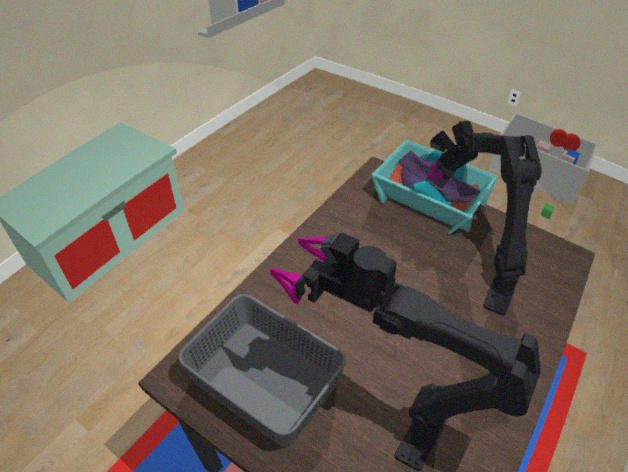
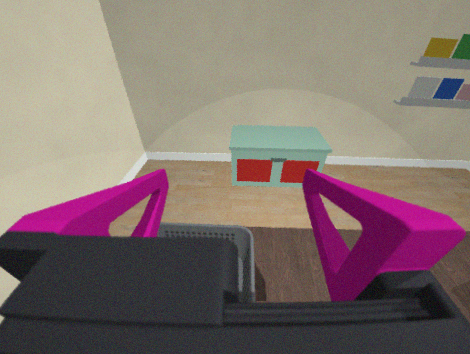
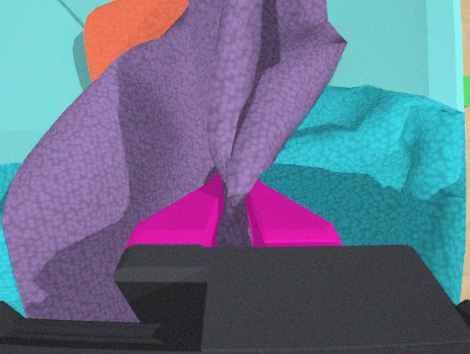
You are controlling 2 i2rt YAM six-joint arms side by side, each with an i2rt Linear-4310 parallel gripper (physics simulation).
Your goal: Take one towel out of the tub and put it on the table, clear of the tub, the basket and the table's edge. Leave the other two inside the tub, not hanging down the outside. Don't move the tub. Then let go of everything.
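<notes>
The turquoise tub (image 1: 423, 199) (image 3: 390, 40) stands at the back of the table. Inside it a purple towel (image 1: 413, 170) (image 3: 165, 100) lies on top of a turquoise towel (image 1: 431, 191) (image 3: 360, 125) and an orange towel (image 1: 397, 175) (image 3: 125, 35). My right gripper (image 1: 435, 171) (image 3: 234, 176) is inside the tub, shut on the purple towel, with a fold pinched between its magenta fingertips. My left gripper (image 1: 291, 258) (image 2: 235, 176) is open and empty, above the table's left side, well away from the tub.
A grey basket (image 1: 261, 421) (image 2: 247, 265) stands on the dark wooden table (image 1: 416, 274) (image 2: 290, 255) near its front left end. The left arm reaches across the table between basket and tub. A grey bin (image 1: 550, 180) stands on the floor behind the table.
</notes>
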